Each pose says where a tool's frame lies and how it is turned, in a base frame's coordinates. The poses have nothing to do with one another.
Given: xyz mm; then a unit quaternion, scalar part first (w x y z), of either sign.
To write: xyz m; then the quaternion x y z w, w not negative. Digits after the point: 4 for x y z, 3 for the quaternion.
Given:
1: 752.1, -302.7, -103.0, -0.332, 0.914, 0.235, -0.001
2: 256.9, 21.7, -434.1, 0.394, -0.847, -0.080, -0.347
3: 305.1, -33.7, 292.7, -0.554, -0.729, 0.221, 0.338
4: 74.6, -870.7, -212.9, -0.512, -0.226, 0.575, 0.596
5: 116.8, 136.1, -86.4, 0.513, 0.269, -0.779, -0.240
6: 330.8, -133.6, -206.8, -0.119, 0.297, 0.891, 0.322
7: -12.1, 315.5, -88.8, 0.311, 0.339, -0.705, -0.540
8: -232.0, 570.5, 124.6, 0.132, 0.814, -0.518, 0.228
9: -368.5, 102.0, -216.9, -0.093, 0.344, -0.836, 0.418
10: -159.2, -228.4, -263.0, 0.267, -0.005, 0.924, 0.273
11: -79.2, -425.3, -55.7, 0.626, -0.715, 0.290, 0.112
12: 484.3, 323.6, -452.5, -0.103, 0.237, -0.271, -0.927
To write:
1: 0.7521, -0.3027, -0.1030, -0.914, -0.235, 0.001, 0.332
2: 0.2569, 0.0217, -0.4341, -0.847, -0.080, -0.347, 0.394
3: 0.3051, -0.0337, 0.2927, 0.729, -0.221, -0.338, 0.554
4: 0.0746, -0.8707, -0.2129, 0.226, -0.575, -0.596, 0.512
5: 0.1168, 0.1361, -0.0864, 0.269, -0.779, -0.240, 0.513
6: 0.3308, -0.1336, -0.2068, -0.297, -0.891, -0.322, 0.119
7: -0.0121, 0.3155, -0.0888, 0.339, -0.705, -0.540, 0.311
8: -0.2320, 0.5705, 0.1246, 0.814, -0.518, 0.228, 0.132
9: -0.3685, 0.1020, -0.2169, -0.344, 0.836, -0.418, 0.093
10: -0.1592, -0.2284, -0.2630, -0.005, 0.924, 0.273, 0.267
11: -0.0792, -0.4253, -0.0557, -0.715, 0.290, 0.112, 0.626
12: 0.4843, 0.3236, -0.4525, -0.237, 0.271, 0.927, 0.103
